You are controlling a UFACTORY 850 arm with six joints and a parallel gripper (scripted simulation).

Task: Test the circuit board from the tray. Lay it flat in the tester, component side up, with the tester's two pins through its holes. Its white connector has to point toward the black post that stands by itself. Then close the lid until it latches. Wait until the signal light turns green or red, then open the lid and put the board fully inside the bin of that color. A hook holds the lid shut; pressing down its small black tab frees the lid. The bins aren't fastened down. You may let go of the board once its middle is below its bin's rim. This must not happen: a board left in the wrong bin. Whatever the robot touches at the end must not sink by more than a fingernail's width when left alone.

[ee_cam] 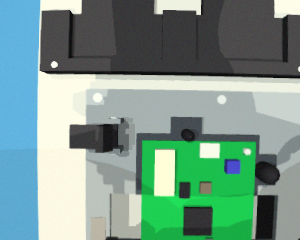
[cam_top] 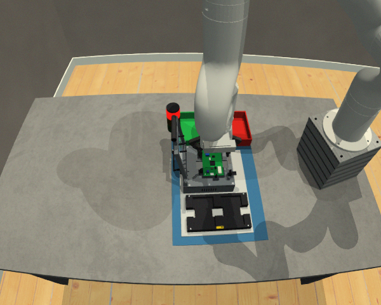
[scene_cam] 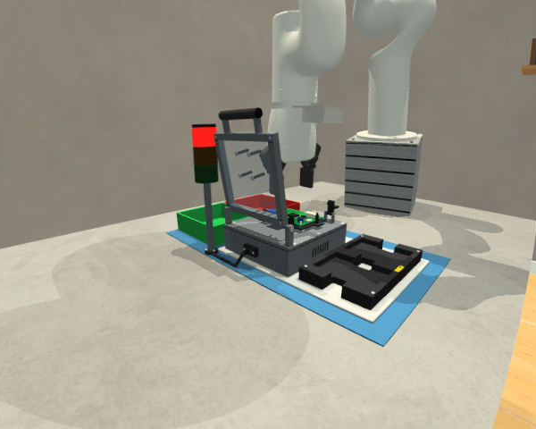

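Now: hand 60 mm above the green circuit board. The rest, counted from my hand: tester bed (60 mm below, 10 mm to the left, 10 mm ahead); tester lid (120 mm ahead, 50 mm above); black latch block (60 mm to the left, 60 mm behind, 50 mm below).
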